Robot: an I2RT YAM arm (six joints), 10 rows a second.
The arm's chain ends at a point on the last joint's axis. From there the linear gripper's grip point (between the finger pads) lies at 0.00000 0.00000 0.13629 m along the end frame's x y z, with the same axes.
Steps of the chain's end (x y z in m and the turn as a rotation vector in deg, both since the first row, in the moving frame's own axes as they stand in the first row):
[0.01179, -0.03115, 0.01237, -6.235, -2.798, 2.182]
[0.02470, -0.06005, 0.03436, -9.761, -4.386, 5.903]
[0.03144, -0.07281, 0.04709, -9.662, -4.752, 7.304]
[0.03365, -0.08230, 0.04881, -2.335, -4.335, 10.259]
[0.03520, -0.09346, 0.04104, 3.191, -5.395, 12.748]
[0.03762, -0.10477, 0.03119, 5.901, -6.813, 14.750]
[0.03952, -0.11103, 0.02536, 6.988, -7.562, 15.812]
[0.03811, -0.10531, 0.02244, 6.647, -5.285, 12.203]
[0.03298, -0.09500, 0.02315, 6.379, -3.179, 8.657]
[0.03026, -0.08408, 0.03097, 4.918, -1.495, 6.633]
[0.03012, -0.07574, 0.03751, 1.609, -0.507, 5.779]
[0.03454, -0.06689, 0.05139, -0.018, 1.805, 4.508]
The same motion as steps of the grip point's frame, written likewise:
[0.00487, -0.01648, 0.01140, -6.235, -2.798, 2.182]
[0.01315, -0.03754, 0.03199, -9.761, -4.386, 5.903]
[0.01877, -0.05074, 0.04469, -9.662, -4.752, 7.304]
[0.02291, -0.07770, 0.04831, -2.335, -4.335, 10.259]
[0.02334, -0.10239, 0.04023, 3.191, -5.395, 12.748]
[0.02345, -0.12067, 0.02952, 5.901, -6.813, 14.750]
[0.02413, -0.12981, 0.02318, 6.988, -7.562, 15.812]
[0.02735, -0.12228, 0.02095, 6.647, -5.285, 12.203]
[0.02661, -0.11065, 0.02210, 6.379, -3.179, 8.657]
[0.02739, -0.09594, 0.03042, 4.918, -1.495, 6.633]
[0.02911, -0.07962, 0.03745, 1.609, -0.507, 5.779]
[0.03883, -0.06668, 0.05132, -0.018, 1.805, 4.508]

